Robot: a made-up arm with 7 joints. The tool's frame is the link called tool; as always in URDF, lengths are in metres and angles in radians.
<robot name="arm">
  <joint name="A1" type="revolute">
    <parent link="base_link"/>
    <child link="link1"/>
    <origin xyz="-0.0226 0.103 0.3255" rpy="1.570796 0 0"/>
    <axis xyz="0 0 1"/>
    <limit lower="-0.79" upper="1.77"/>
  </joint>
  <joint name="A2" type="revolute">
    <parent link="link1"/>
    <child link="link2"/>
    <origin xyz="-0.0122 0.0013 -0.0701" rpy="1.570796 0 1.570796"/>
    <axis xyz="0 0 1"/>
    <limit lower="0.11" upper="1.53"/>
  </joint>
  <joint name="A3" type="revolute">
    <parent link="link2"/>
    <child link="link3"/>
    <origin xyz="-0.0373 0.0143 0.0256" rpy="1.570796 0 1.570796"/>
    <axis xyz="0 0 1"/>
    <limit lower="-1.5" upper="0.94"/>
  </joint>
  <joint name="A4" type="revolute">
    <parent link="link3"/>
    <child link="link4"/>
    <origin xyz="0.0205 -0.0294 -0.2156" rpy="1.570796 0 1.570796"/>
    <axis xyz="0 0 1"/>
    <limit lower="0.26" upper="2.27"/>
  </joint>
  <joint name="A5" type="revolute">
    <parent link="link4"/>
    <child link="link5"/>
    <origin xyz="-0.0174 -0.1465 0.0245" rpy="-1.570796 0 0"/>
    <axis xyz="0 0 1"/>
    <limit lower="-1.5" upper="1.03"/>
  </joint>
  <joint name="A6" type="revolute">
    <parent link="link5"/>
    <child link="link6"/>
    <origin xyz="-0.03 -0.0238 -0.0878" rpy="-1.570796 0 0"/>
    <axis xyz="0 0 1"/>
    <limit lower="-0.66" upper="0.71"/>
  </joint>
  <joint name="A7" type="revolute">
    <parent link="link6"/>
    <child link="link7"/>
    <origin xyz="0.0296 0.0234 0.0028" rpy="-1.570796 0 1.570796"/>
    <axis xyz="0 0 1"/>
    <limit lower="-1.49" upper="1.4"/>
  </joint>
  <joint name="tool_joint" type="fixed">
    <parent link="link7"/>
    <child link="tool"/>
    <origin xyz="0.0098 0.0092 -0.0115" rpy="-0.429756 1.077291 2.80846"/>
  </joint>
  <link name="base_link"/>
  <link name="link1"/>
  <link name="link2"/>
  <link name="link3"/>
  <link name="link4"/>
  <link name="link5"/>
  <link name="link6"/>
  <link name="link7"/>
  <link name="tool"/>
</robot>
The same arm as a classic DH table. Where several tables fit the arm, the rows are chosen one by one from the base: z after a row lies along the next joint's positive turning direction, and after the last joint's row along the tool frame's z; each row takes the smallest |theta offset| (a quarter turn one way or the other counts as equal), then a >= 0, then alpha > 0; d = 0 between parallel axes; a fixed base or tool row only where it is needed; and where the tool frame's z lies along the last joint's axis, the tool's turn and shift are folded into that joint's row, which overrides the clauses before.
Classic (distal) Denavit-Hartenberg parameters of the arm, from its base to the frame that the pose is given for. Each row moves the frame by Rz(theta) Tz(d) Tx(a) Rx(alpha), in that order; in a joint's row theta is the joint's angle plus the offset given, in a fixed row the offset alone. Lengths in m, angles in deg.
base (fixed): d 0.3255; theta_offset 0; a -0.0226; alpha 90
A1: d -0.1731; theta_offset 90; a 0.0013; alpha 90
A2: d 0.0134; theta_offset 90; a 0.0143; alpha 90
A3: d -0.2529; theta_offset -90; a 0.0294; alpha -90
A4: d 0.045; theta_offset 0; a 0.0174; alpha 90
A5: d -0.2343; theta_offset 0; a 0.03; alpha 90
A6: d -0.021; theta_offset -90; a 0.0234; alpha -90
A7: d -0.0358; theta_offset -81.59; a -0.0077; alpha 64.49
tool (fixed): d -0.0122; theta_offset -102.63; a 0; alpha 0
Joint limits (deg, base to tool): -45.26..101.41 6.3..87.66 -85.94..53.86 14.9..130.06 -85.94..59.01 -37.82..40.68 -85.37..80.21

